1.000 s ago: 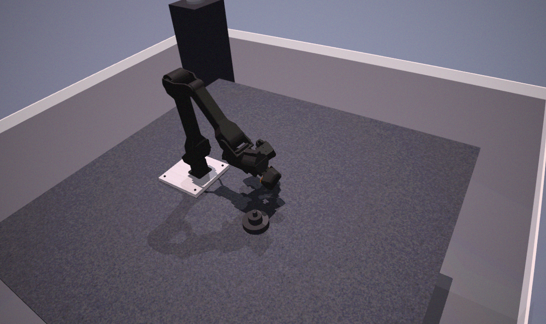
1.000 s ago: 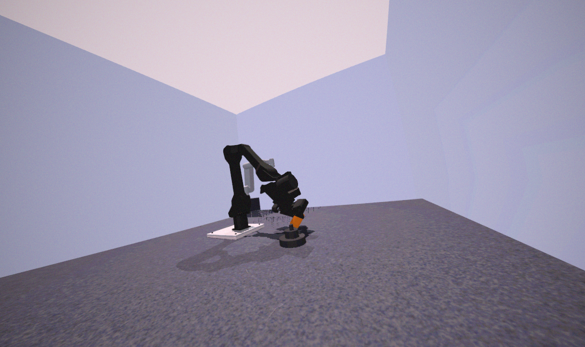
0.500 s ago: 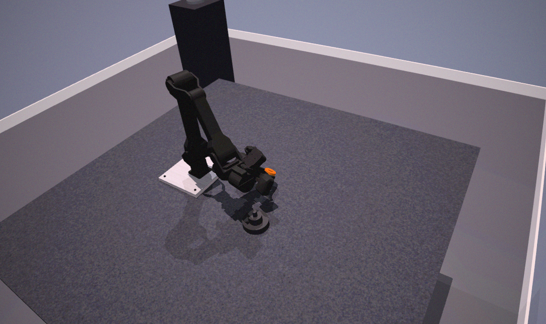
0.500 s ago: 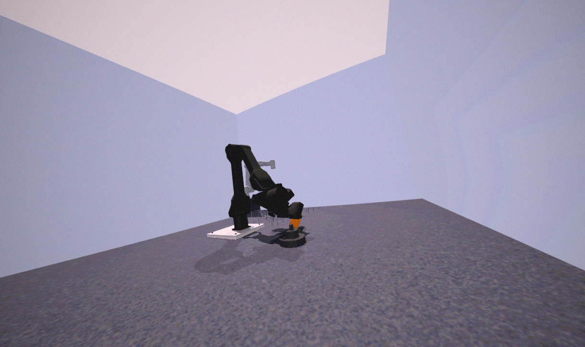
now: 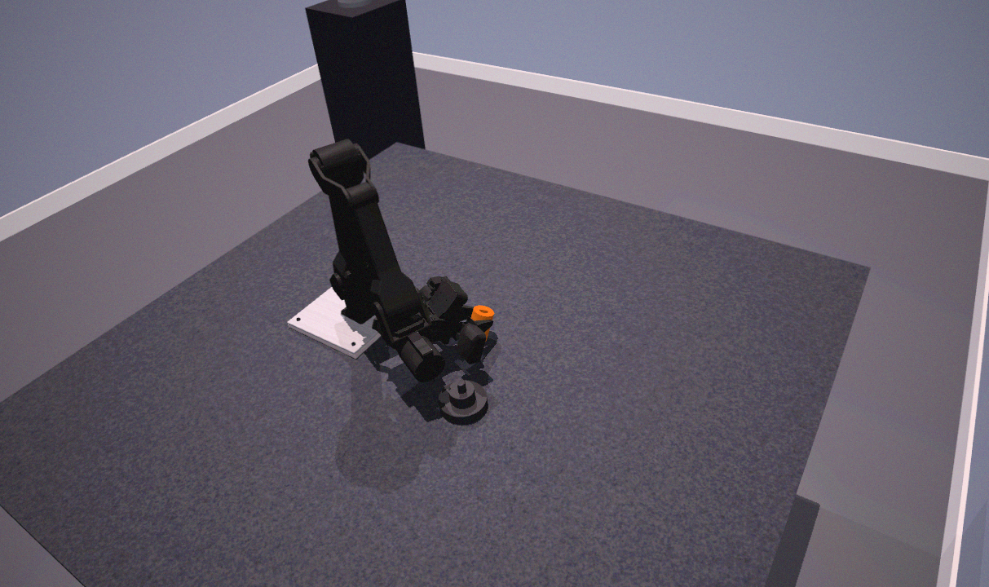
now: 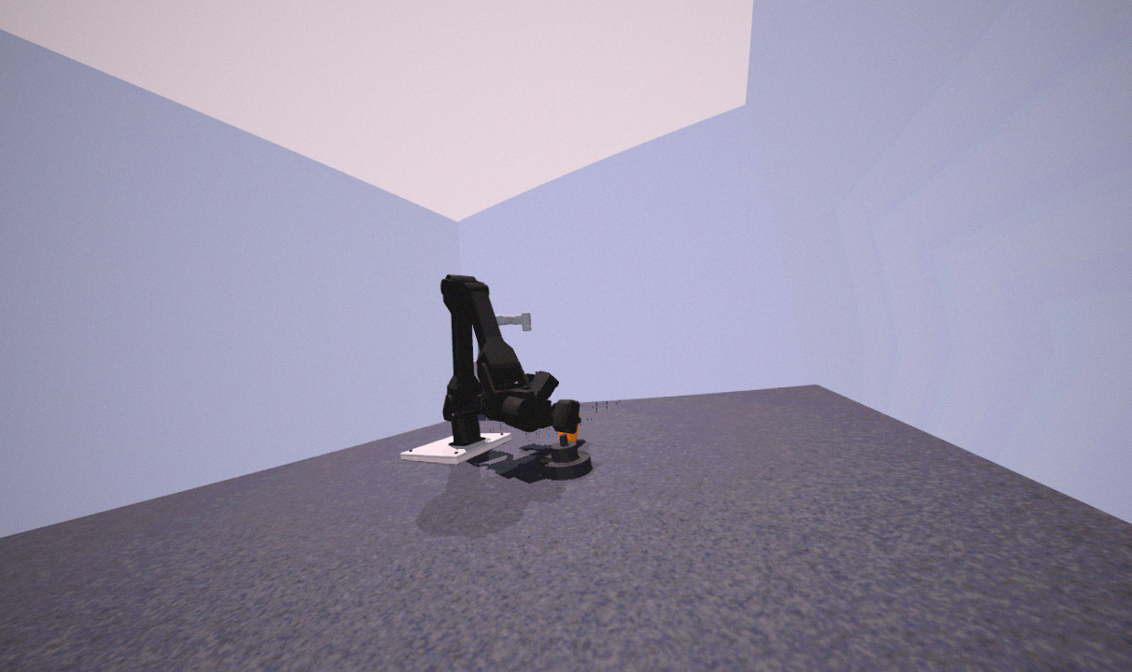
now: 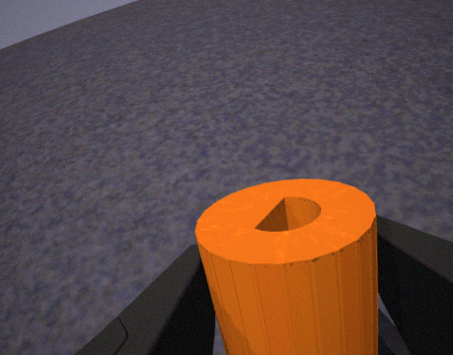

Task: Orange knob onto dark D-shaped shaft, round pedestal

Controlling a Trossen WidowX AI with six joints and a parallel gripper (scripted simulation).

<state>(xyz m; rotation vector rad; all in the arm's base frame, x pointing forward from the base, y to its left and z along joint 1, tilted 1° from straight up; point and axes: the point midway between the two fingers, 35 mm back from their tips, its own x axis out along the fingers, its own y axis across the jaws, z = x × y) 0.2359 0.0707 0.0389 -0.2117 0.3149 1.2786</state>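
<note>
The orange knob lies 1 cm to the right of my gripper tip and 1 cm below it. The rest, counted from my gripper tip: dark round pedestal 17 cm to the right, 8 cm ahead, 2 cm below.
</note>
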